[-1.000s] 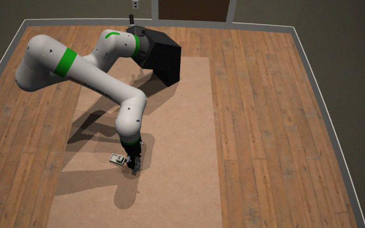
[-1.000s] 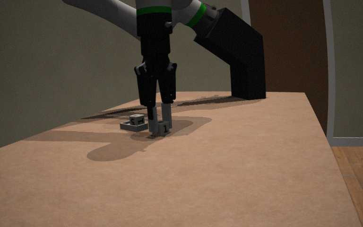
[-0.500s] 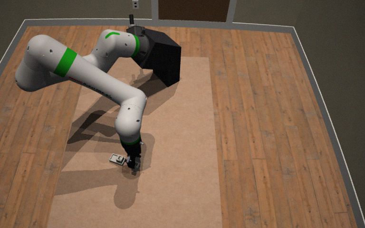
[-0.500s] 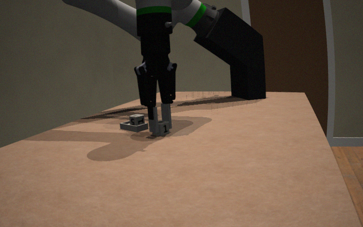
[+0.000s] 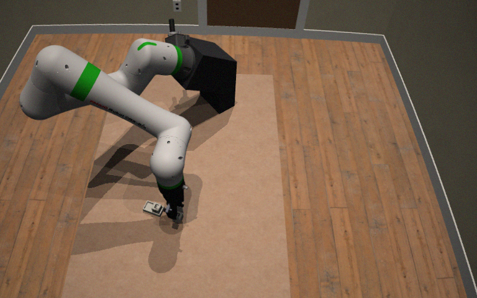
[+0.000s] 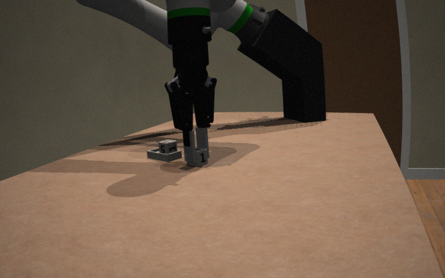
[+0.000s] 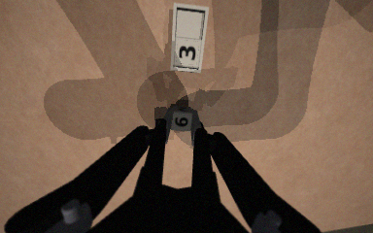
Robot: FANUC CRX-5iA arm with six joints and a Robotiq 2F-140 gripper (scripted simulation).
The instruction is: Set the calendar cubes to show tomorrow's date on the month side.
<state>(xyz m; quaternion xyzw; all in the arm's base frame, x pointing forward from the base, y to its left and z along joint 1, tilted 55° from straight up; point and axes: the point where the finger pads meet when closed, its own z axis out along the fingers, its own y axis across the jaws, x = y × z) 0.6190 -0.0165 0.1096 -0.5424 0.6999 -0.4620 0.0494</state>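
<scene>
Now: the grey calendar tray 10 cm to the right of my hand, 5 cm behind it and 3 cm below it. The rest, counted from my hand: grey number cube: 3 cm below.
</scene>
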